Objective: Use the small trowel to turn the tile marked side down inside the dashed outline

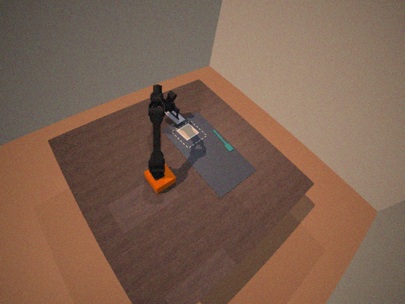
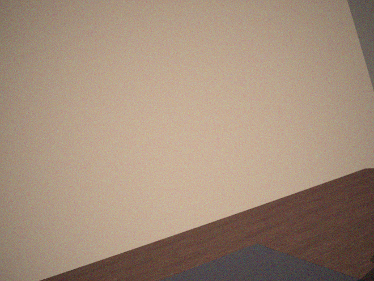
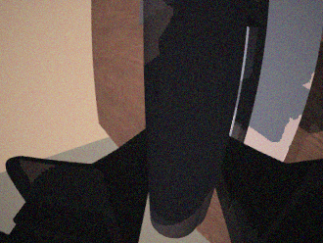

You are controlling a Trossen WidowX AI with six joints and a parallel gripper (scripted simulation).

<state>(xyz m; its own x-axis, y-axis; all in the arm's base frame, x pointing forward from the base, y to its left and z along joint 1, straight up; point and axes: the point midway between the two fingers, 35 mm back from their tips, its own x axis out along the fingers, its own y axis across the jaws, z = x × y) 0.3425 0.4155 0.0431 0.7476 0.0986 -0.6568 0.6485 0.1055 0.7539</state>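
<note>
Right now the grey mat is 30 mm ahead of my gripper tip, 400 mm to the right of it and 100 mm below it. Also, from my gripper tip: slim teal tool (170 mm ahead, 420 mm to the right, 80 mm below); trowel (30 mm behind, 10 mm below); cream tile (200 mm to the right, 80 mm below).
</note>
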